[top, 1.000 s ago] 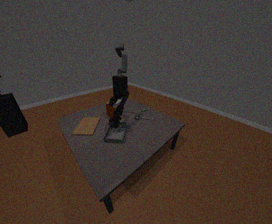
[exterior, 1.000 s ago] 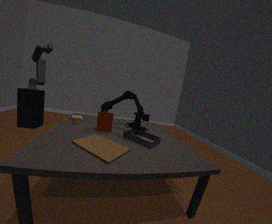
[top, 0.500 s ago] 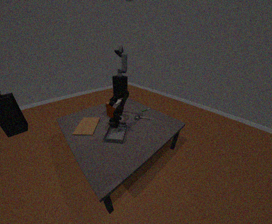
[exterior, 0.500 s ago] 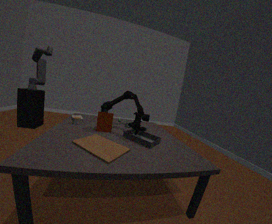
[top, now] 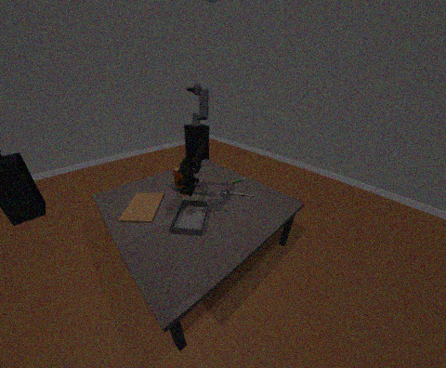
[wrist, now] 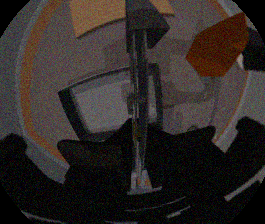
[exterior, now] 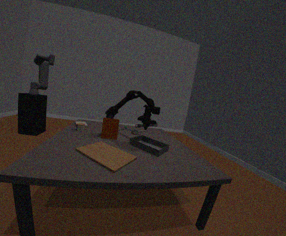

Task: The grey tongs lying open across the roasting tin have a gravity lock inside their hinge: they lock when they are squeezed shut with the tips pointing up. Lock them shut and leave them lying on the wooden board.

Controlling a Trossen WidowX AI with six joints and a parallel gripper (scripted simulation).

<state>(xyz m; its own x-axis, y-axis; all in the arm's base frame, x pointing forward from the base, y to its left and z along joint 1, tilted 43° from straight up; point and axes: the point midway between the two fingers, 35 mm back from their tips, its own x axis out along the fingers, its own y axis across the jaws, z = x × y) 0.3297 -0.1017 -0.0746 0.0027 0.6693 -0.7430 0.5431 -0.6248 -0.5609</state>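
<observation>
Right now the wooden board is 31 cm behind my gripper tip, 24 cm to the right of it and 14 cm below it. The rest, counted from my gripper tip: pale object (62 cm behind, 26 cm to the left, 12 cm below); then roasting tin (12 cm below, 5 cm ahead, 4 cm to the right).
</observation>
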